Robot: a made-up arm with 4 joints.
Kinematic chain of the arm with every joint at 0, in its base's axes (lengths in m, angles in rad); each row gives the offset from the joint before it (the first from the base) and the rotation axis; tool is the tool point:
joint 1: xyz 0 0 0.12 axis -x
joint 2: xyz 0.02 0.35 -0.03 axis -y
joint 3: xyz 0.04 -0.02 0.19 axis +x
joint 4: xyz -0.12 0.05 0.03 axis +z
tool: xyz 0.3 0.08 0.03
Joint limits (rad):
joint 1: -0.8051..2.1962
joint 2: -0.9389..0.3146
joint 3: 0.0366..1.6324
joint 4: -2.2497..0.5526
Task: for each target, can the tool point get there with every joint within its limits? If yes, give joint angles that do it. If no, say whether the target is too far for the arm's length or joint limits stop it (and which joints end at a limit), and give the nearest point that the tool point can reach.
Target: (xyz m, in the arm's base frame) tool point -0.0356 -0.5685 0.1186
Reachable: no: joint limits stop it (at a limit: joint 1, joint 2, joint 3) | nearest point -0.0835 -0.2782 -0.0318 | short by 0.330 m
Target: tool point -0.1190 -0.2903 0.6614
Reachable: no: joint limits stop it (at a limit: joint 1, joint 2, joint 3, joint 4) | nearest point 0.0041 -0.1489 0.6143 | short by 0.193 m
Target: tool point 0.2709 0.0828 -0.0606
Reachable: yes | joints 0.9658 -0.7945 0.5651 -0.8442
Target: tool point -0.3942 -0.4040 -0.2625
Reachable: no: joint limits stop it (at a limit: joint 3, joint 4) | nearest point -0.1751 -0.2219 -0.0901 | short by 0.333 m
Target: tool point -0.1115 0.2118 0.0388
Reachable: yes | joints 0.4567 -0.7430 1.3944 -1.9964
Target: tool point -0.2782 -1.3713 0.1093
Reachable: no: too far | nearest point -0.1615 -0.2788 -0.0296 | short by 1.107 m
